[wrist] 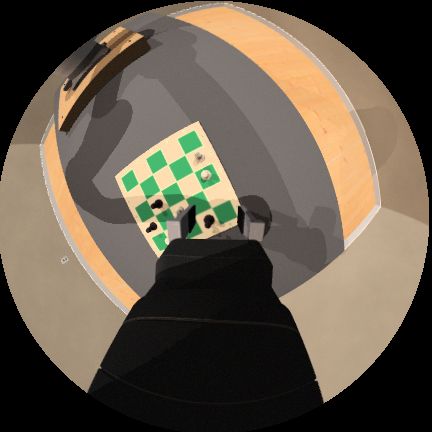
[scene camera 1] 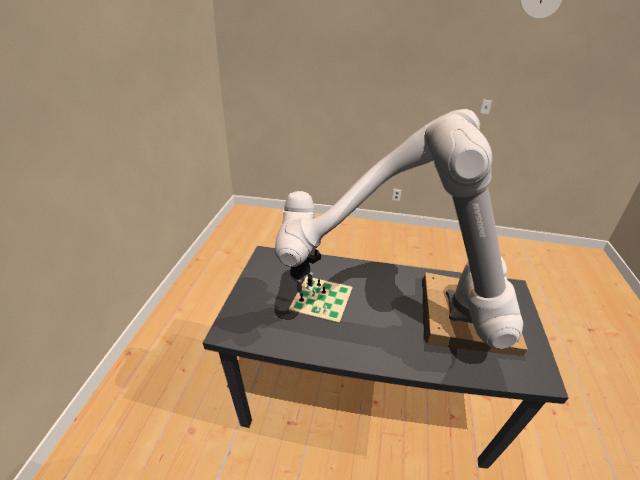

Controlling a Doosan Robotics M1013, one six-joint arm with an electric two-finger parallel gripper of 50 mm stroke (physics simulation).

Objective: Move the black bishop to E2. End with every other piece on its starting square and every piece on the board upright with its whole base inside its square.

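Seen in the pictures: gripper, fingertip midpoint: (wrist: 216,213) (scene camera 1: 304,288); arm's base at its link origin: (scene camera 1: 468,308).
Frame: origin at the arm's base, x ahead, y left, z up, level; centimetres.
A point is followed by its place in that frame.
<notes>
The green and cream board (scene camera 1: 338,301) {y 3.2, x 54.5, z -3.8 cm} (wrist: 162,181) {y 2.4, x 58.7, z -3.7 cm} lies on the table. A black piece (scene camera 1: 301,298) {y 6.5, x 69.9, z -2.3 cm} (wrist: 209,221) {y 6.6, x 69.7, z -0.8 cm} stands near one corner. Two more black pieces stand on the board, one (scene camera 1: 324,290) {y -0.8, x 61.5, z -2.5 cm} (wrist: 157,204) {y -0.7, x 62.0, z -2.5 cm} further in and one (scene camera 1: 318,283) {y -4.5, x 65.0, z -2.5 cm} (wrist: 151,227) {y -4.7, x 65.0, z -2.3 cm} nearer an edge. Which is the bishop is too small to tell. My gripper (scene camera 1: 305,284) {y 9.3, x 67.6, z 6.3 cm} (wrist: 216,213) {y 9.3, x 67.6, z 6.3 cm} is open and empty, above the board's far-left part. In the wrist view the first black piece shows between the fingers, below them. The square labels are unreadable.
White pieces stand at one side of the board, one (scene camera 1: 325,311) {y 11.3, x 58.6, z -2.5 cm} (wrist: 199,157) {y 11.0, x 59.2, z -2.4 cm} beside another (scene camera 1: 316,308) {y 10.5, x 62.5, z -2.5 cm} (wrist: 206,175) {y 10.4, x 62.8, z -0.8 cm}. A third white piece (scene camera 1: 313,293) {y 2.3, x 65.7, z -2.4 cm} (wrist: 180,211) {y 2.5, x 65.6, z -2.6 cm} stands close to the left finger in the wrist view. The wooden base (scene camera 1: 434,310) {y 5.1, x 15.0, z 1.2 cm} (wrist: 105,80) {y 1.8, x 17.5, z -3.7 cm} carries the arm.
</notes>
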